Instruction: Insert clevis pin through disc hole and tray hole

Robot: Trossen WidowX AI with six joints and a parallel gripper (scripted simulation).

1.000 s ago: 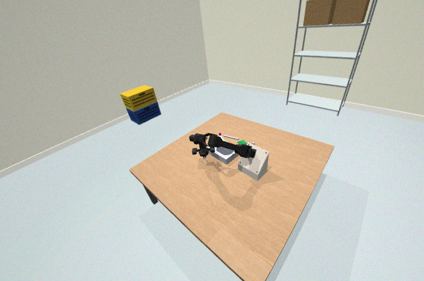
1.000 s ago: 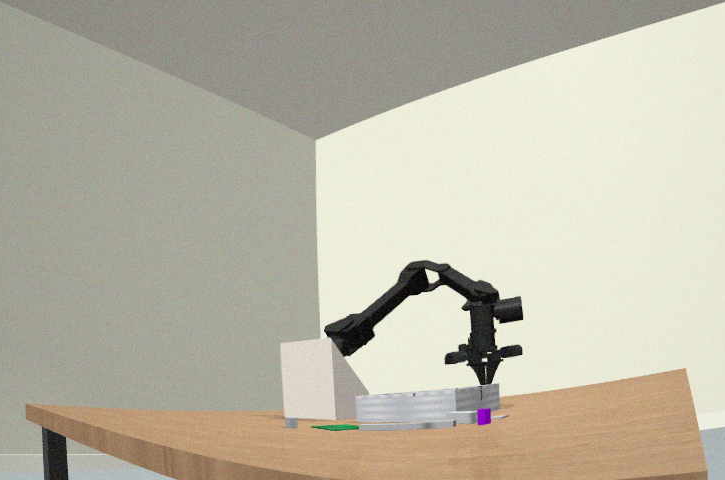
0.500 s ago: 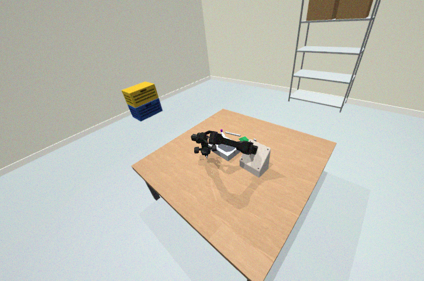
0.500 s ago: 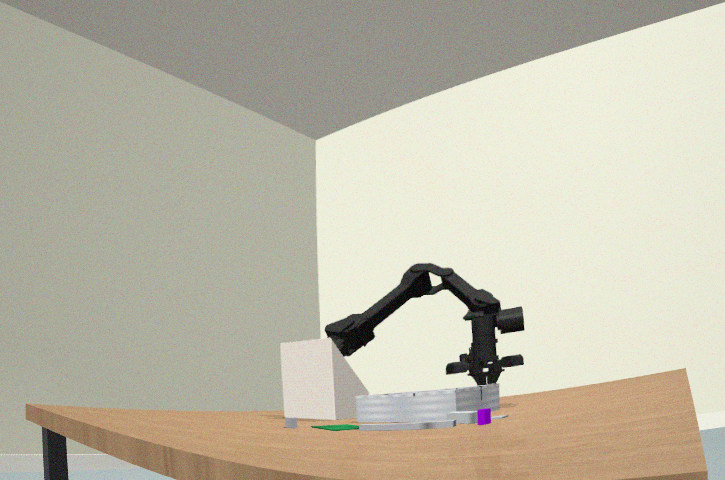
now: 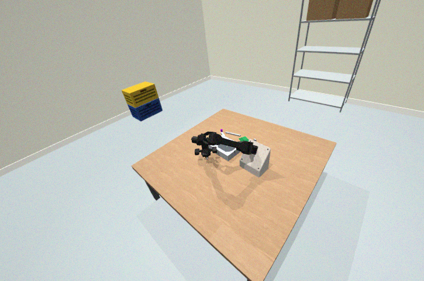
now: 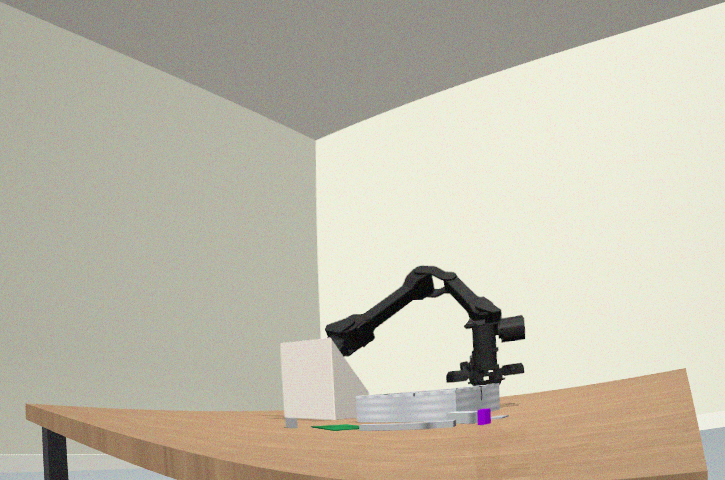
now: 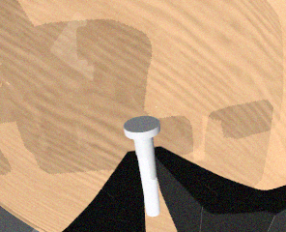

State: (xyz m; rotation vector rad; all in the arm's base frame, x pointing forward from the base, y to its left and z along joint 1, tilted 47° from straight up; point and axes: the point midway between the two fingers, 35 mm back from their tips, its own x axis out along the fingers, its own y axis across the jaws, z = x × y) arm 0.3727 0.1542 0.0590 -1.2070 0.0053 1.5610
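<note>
My gripper tip is now 10 mm short of the steel clevis pin, 10 mm to the left of it and 10 mm below it. The rest, counted from my gripper tip: steel tray (70 mm behind, 180 mm to the right, 40 mm above); then flat grey piece (140 mm ahead, 310 mm to the right); then aluminium disc (90 mm behind, 180 mm to the right, 60 mm above).
</note>
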